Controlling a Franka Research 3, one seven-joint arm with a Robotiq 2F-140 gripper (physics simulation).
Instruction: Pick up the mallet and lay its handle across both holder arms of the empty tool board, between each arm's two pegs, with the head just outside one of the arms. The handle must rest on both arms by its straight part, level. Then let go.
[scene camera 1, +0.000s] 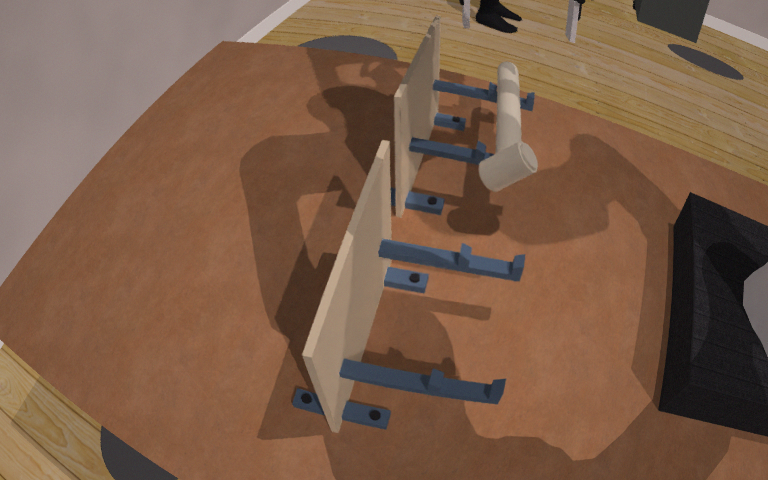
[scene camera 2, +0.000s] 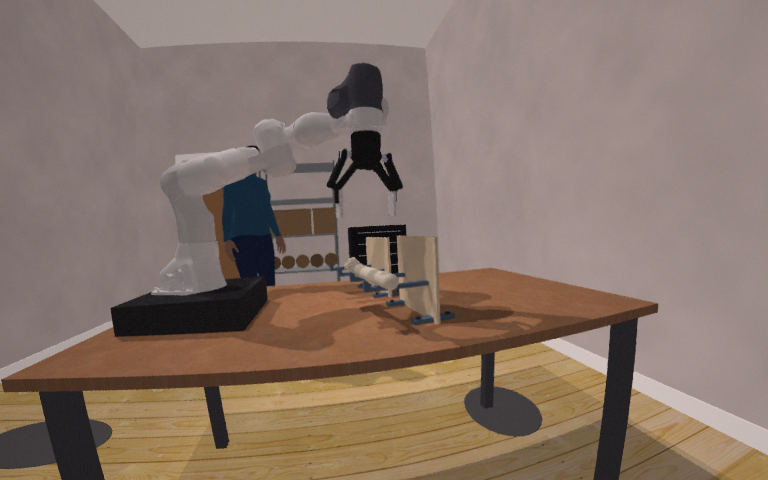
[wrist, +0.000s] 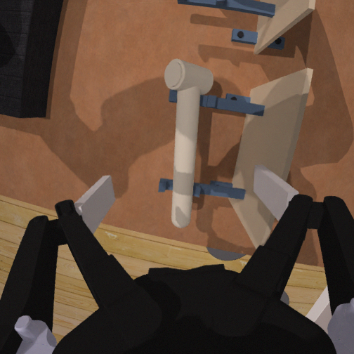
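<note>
The pale mallet (scene camera 1: 508, 113) (scene camera 2: 370, 275) (wrist: 186, 140) lies across both blue arms of one tool board (scene camera 1: 420, 96) (scene camera 2: 416, 254) (wrist: 272, 125). Its handle appears level and sits between each arm's pegs; the outer peg near the head is partly hidden in scene camera 1. The head (scene camera 1: 508, 166) (wrist: 189, 76) is just outside the arm nearest the other board. That other board (scene camera 1: 362, 266) (scene camera 2: 377, 249) (wrist: 287, 20) has bare arms (scene camera 1: 424, 383) (scene camera 1: 447, 257). My gripper (scene camera 2: 365, 208) (wrist: 182, 182) is open and empty, high above the mallet's handle, fingers on either side of it in the wrist view.
The black robot base block (scene camera 1: 693, 305) (scene camera 2: 186, 316) (wrist: 32, 65) stands on the brown table (scene camera 1: 169, 169) (scene camera 2: 317, 362), on the side the board arms point to. The table edge runs close past the handle's free end. A person and a shelf stand behind the table in scene camera 2.
</note>
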